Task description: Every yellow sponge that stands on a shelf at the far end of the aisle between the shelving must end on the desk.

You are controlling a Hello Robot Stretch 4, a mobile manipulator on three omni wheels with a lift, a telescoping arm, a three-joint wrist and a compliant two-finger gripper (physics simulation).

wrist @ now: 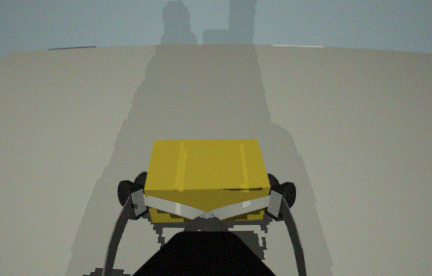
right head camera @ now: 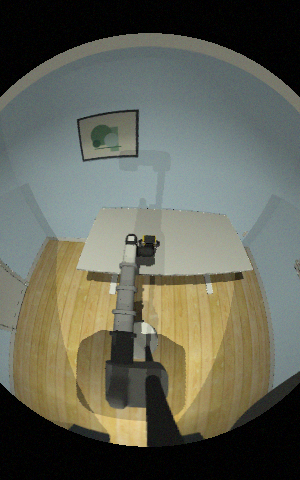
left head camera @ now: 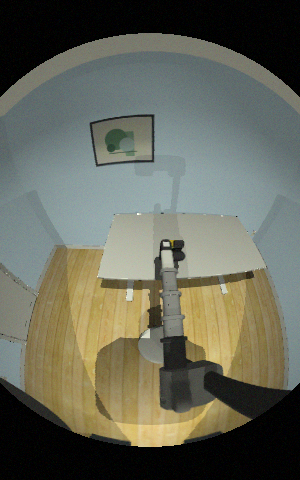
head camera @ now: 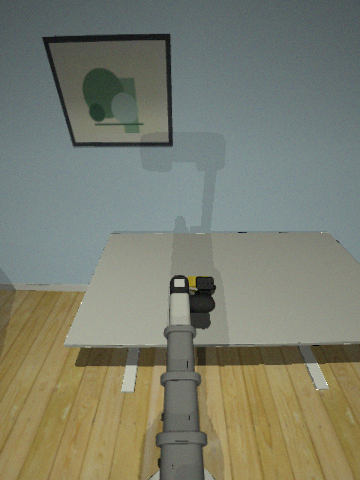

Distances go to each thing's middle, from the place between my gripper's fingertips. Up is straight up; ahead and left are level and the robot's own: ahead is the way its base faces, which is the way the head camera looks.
The framed picture (head camera: 115,90) is 72 cm above my hand, 57 cm ahead of it and 39 cm to the left of it.
